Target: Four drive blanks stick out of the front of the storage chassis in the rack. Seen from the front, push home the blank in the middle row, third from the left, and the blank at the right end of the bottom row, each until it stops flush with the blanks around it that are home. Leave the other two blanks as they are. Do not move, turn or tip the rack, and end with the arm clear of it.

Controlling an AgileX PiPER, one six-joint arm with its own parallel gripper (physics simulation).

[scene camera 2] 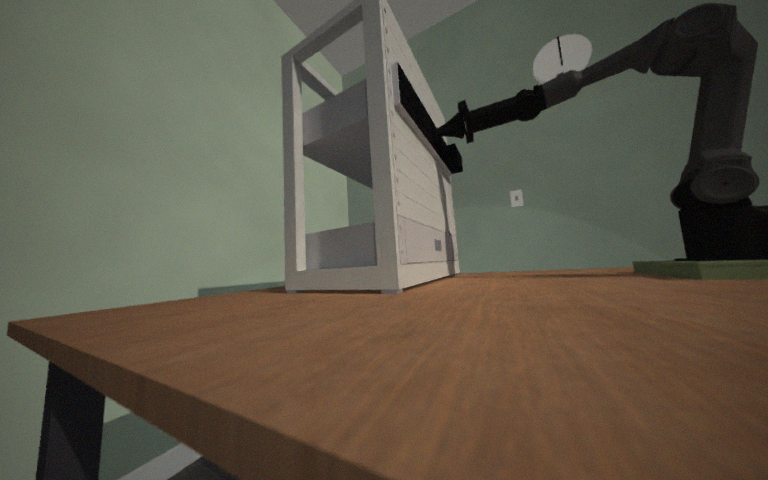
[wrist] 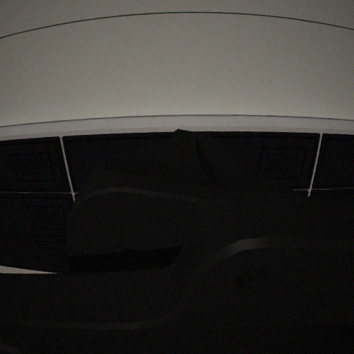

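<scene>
The storage chassis shows in scene camera 2 as a black front [scene camera 2: 416, 101] across the upper part of the white rack [scene camera 2: 388, 226]. A black block [scene camera 2: 454, 158] sticks out low at its far end, the right as seen from the front; which blank it is I cannot tell for certain. My gripper [scene camera 2: 438, 133] [wrist: 187, 153] is shut, its pointed tip at the chassis front; contact is not clear. In the wrist view, dark blank faces [wrist: 280, 162] [wrist: 34, 167] [wrist: 45, 217] show between pale seams. The dark gripper body hides much of the lower rows, and depths are hard to judge.
Pale panels [wrist: 175, 65] of the rack lie above the chassis. More white panels [scene camera 2: 419, 186] lie below it. The rack stands on the wooden table [scene camera 2: 453, 350]. The arm [scene camera 2: 617, 56] reaches in from its base [scene camera 2: 722, 232] at the right, on a green plate [scene camera 2: 673, 270].
</scene>
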